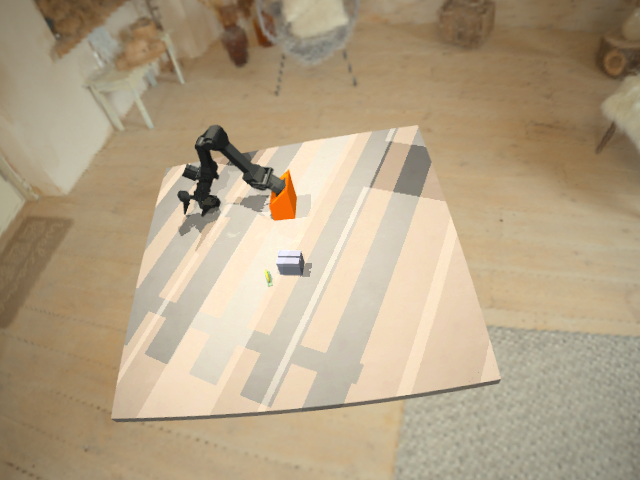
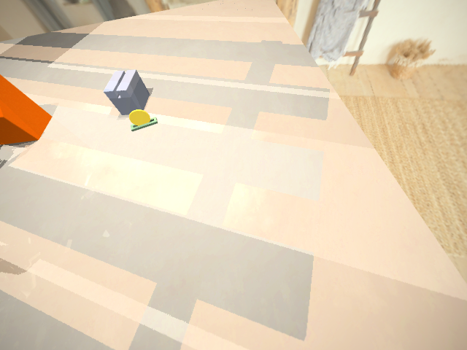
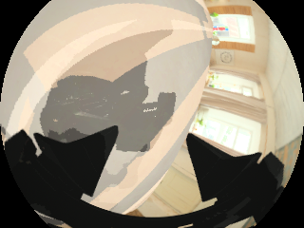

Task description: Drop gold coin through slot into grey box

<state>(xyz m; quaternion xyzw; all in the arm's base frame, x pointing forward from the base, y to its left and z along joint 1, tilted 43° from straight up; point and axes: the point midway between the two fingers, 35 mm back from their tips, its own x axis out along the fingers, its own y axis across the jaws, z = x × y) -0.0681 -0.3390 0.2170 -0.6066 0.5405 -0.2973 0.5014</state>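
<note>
Now: gripper tip 39 cm short of the gold coin, 32 cm to the right of it and 1 cm above it.
</note>
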